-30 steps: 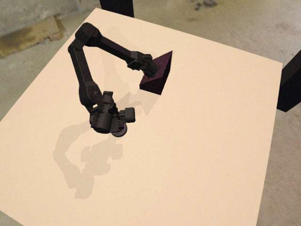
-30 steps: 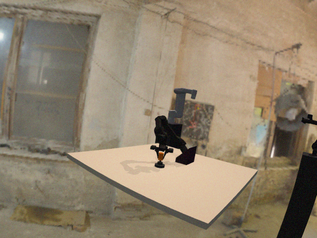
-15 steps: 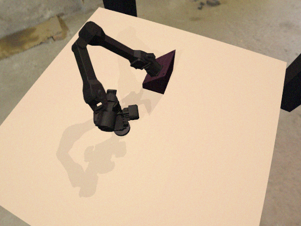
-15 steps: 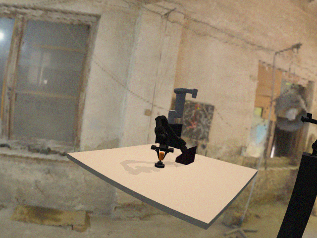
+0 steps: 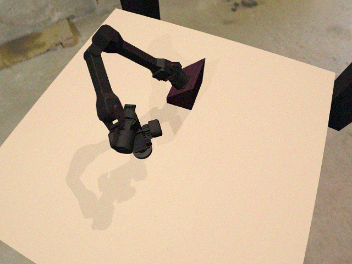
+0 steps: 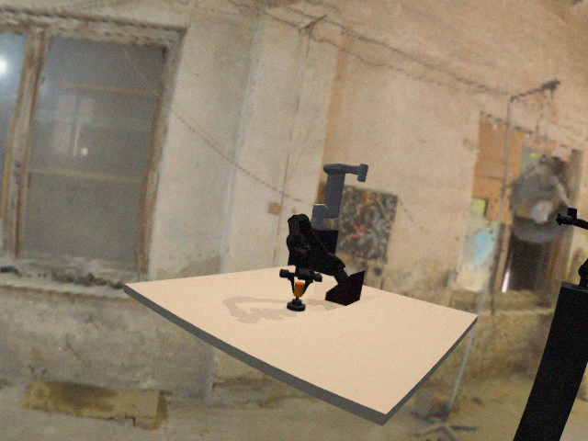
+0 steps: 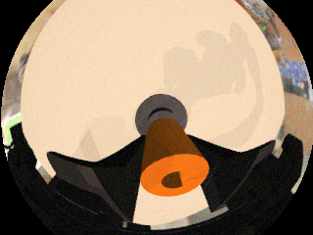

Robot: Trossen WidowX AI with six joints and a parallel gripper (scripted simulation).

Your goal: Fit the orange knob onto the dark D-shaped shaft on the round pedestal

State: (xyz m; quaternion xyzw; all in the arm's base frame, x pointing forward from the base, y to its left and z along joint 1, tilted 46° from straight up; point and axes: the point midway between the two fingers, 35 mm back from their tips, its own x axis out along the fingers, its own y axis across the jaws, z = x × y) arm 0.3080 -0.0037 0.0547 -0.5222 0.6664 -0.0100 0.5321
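My gripper tip is now 2 cm below the orange knob. The rest, counted from my gripper tip: round pedestal: 4 cm below.
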